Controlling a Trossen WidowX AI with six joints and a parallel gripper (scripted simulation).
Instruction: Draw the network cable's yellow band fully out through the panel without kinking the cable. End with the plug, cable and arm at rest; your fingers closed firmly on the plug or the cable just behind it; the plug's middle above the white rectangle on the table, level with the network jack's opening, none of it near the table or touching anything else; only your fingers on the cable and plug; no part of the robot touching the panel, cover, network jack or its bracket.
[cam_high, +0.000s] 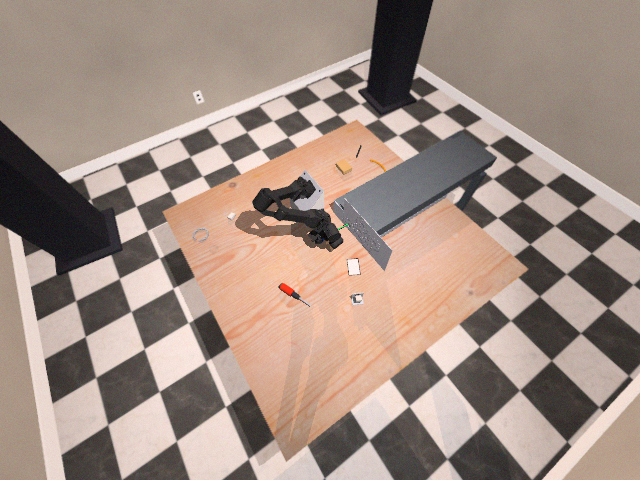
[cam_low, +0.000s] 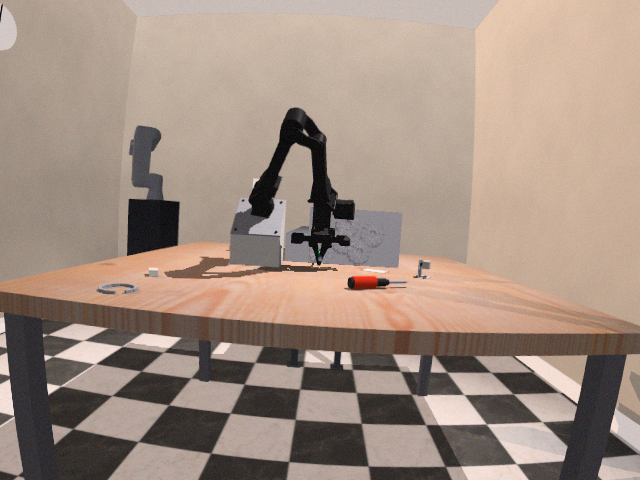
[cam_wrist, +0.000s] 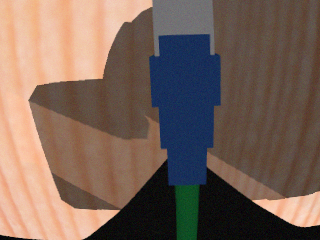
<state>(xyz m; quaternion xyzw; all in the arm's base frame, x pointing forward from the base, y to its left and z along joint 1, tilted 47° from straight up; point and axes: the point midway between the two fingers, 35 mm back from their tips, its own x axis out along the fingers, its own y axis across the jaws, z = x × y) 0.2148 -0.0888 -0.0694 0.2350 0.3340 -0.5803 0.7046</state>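
Now: the white rectangle 180 mm ahead of my hand, 40 mm to the left of it and 40 mm below it. From my hand the other things lie so: blue plug 10 mm ahead, 40 mm to the right; then network jack 340 mm ahead, 30 mm to the right; then red screwdriver 190 mm ahead, 260 mm to the right, 30 mm below.
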